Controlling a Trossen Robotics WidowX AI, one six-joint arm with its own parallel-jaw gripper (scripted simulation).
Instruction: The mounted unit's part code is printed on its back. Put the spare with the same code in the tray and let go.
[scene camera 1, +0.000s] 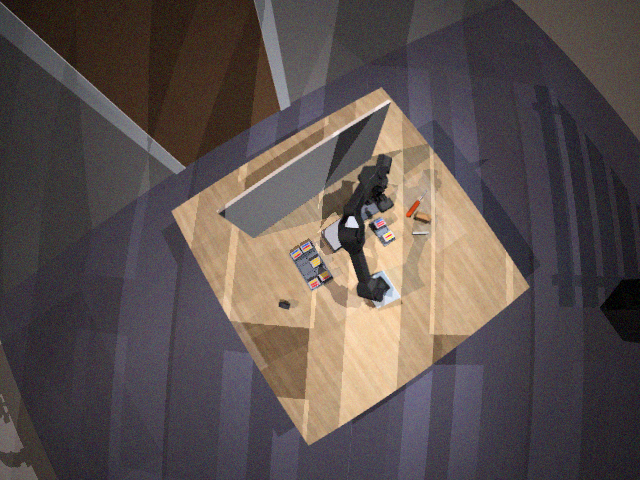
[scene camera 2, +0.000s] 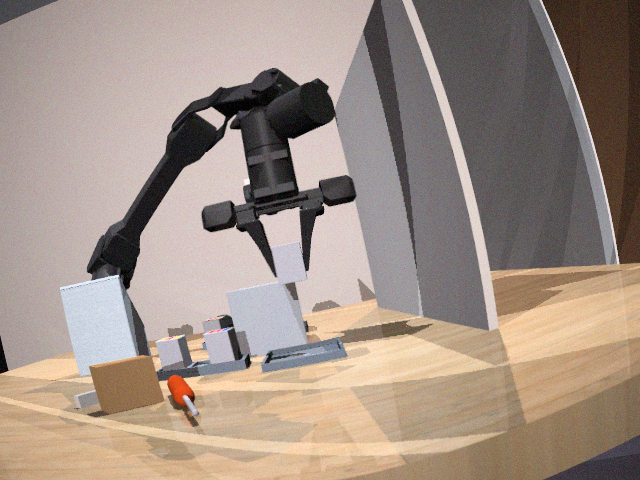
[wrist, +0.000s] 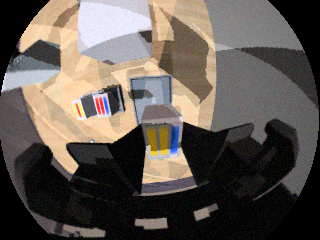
Scene:
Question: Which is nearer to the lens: the grey spare block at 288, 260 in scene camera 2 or the brown block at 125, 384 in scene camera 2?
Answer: The brown block.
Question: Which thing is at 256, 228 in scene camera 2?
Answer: My gripper.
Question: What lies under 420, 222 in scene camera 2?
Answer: A grey panel.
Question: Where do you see a grey panel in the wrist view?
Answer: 256, 82

